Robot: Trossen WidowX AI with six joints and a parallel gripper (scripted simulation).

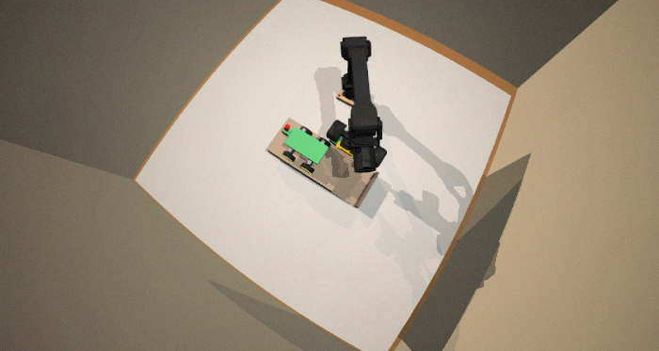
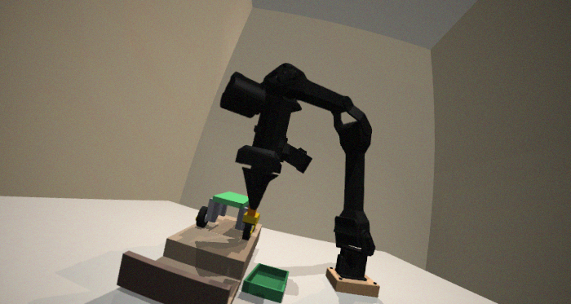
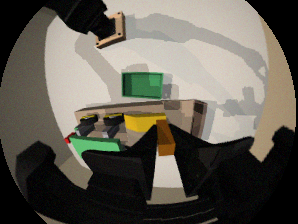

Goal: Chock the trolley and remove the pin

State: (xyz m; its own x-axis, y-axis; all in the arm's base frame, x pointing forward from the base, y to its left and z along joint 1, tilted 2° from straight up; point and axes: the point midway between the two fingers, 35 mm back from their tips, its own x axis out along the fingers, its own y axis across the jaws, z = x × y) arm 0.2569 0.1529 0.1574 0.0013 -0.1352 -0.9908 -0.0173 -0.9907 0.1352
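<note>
Right now my gripper tip is 24 cm to the left of the red-headed stop pin, 4 cm short of it and 2 cm above it. The rest, counted from my gripper tip: yellow chock 2 cm to the right; dark stop block 12 cm below, 11 cm to the left, 7 cm ahead; trolley 15 cm to the right, 7 cm ahead, 4 cm below.
</note>
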